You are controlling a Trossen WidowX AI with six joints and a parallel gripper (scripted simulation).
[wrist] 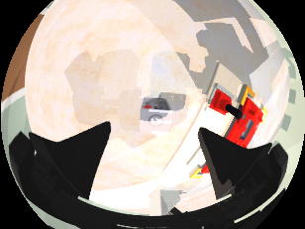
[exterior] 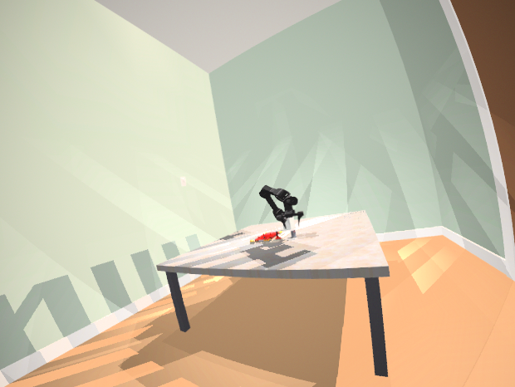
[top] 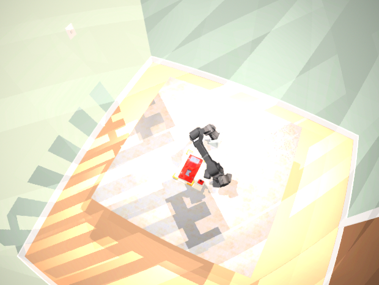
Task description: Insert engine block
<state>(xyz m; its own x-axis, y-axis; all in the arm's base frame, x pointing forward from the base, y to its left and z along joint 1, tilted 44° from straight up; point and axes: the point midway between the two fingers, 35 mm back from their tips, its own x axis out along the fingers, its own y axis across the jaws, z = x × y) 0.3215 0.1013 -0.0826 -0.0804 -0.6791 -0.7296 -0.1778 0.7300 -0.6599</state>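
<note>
My gripper tip is 1 cm to the left of the engine block and 4 cm above it.
</note>
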